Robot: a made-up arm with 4 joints.
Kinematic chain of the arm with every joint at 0, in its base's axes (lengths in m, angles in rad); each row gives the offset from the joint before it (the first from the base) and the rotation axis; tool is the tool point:
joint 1: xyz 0 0 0.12 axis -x
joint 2: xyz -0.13 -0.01 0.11 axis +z
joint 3: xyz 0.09 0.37 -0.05 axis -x
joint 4: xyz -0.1 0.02 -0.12 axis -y
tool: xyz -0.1 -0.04 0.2
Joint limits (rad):
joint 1: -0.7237..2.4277
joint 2: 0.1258..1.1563
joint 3: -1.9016..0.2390
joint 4: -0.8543..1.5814
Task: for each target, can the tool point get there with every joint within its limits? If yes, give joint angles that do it. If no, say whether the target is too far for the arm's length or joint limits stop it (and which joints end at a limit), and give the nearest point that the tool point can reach.
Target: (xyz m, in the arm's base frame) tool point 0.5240 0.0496 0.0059
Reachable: no: joint limits stop it (at a limit: joint 2, joint 4) | nearest point -0.0908 0.1129 -0.1397 | short by 0.635 m
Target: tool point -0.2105 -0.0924 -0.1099
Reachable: yes | joints 2.0922 0.2827 -1.6255 -0.4810
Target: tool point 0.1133 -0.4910 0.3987
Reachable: no: joint limits stop it (at a limit: joint 1, joint 2, joint 3, joint 4) | nearest point -0.0924 -0.2119 -0.0806 | short by 0.592 m
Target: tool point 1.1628 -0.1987 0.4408
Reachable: no: too far | nearest point -0.0926 0.1470 0.3968 | short by 1.303 m
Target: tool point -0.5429 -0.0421 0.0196
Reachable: yes | joints 1.4051 0.7469 -0.0462 1.0950
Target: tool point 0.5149 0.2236 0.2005
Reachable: no: joint limits stop it (at a limit: joint 2, joint 4) | nearest point -0.0907 0.2668 0.2160 | short by 0.607 m
